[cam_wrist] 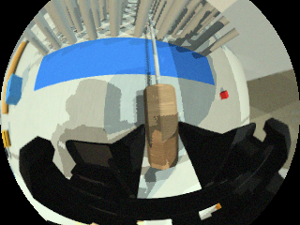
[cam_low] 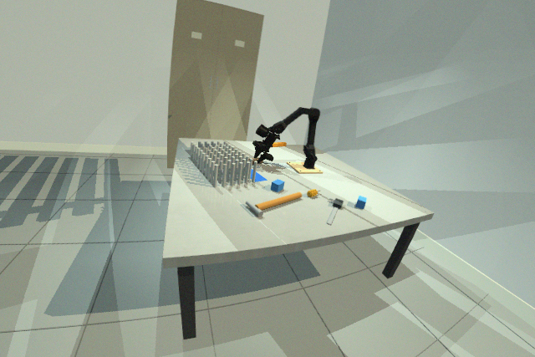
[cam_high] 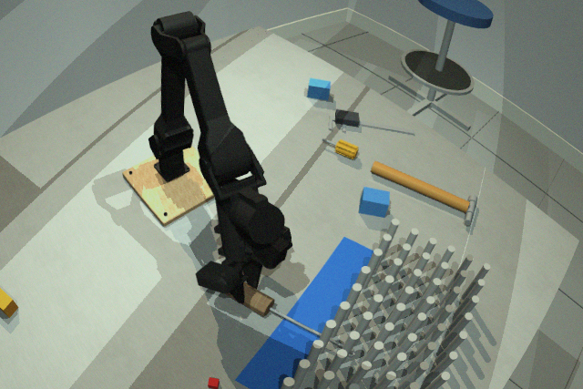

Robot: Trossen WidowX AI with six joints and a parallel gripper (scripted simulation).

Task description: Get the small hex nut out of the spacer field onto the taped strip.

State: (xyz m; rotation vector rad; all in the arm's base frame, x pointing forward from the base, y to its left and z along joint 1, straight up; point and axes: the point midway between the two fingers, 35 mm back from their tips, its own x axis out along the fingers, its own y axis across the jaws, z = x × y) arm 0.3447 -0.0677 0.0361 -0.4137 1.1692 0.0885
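The blue taped strip is 100 mm ahead of my gripper tip, 70 mm to the left of it and 20 mm below it. Also, from my gripper tip: yellow-handled screwdriver: 180 mm behind, 430 mm to the left; then small red cube: 100 mm ahead, 160 mm to the right, 10 mm below; then hex nut: 200 mm ahead, 60 mm to the left, 10 mm below.
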